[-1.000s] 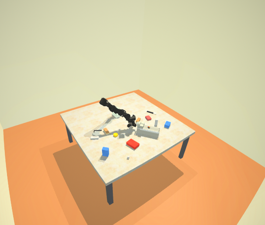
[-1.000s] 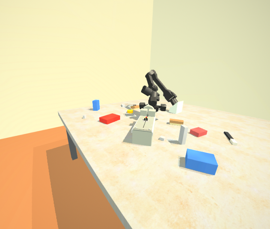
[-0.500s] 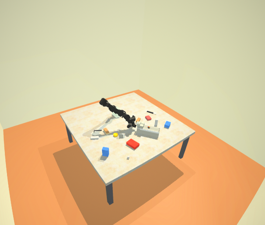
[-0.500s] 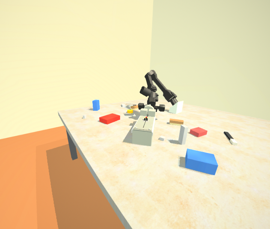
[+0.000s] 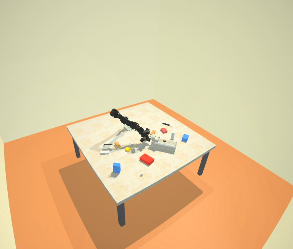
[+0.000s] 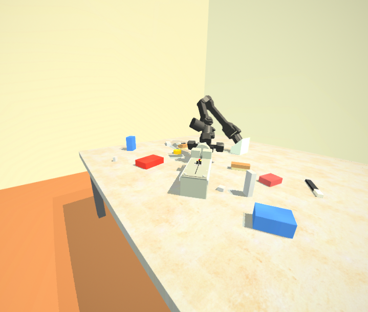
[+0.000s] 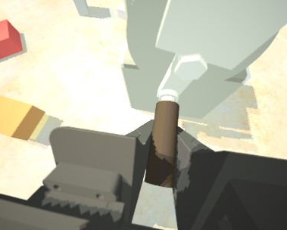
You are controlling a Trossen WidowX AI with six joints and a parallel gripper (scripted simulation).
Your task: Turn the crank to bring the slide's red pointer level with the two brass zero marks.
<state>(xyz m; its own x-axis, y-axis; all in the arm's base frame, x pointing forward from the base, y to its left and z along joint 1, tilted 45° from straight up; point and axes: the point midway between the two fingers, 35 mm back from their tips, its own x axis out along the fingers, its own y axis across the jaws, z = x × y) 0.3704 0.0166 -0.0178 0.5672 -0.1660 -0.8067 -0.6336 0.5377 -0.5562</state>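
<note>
Now: the brown crank handle 10 mm behind my gripper tip, 10 mm to the right of it and 30 mm above it. The rest, counted from my gripper tip: red pointer: 120 mm ahead, 90 mm to the left, 50 mm above; then crank: 40 mm above; then yellow disc: 30 mm behind, 260 mm to the right, 20 mm below.
</note>
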